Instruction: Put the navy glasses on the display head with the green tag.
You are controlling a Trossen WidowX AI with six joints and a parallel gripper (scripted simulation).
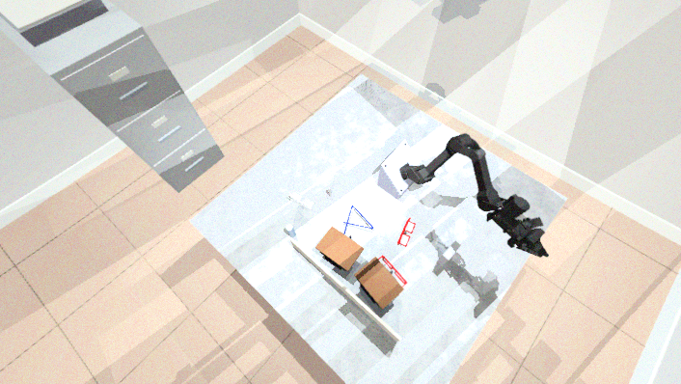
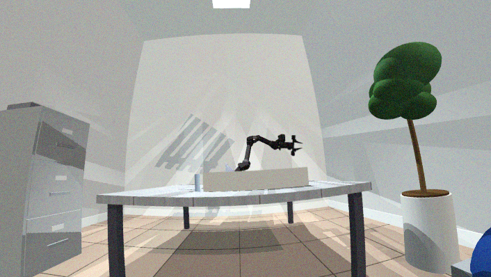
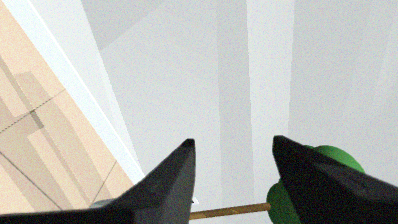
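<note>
The display head is 43 cm ahead of my gripper tip, 32 cm to the right of it and 26 cm below it. From my gripper tip the other things lie so: long beige panel 58 cm ahead, 42 cm to the right, 26 cm below; light-blue cylinder 76 cm to the right, 59 cm ahead, 27 cm below; grey block 26 cm below, 22 cm to the right, 13 cm ahead.
</note>
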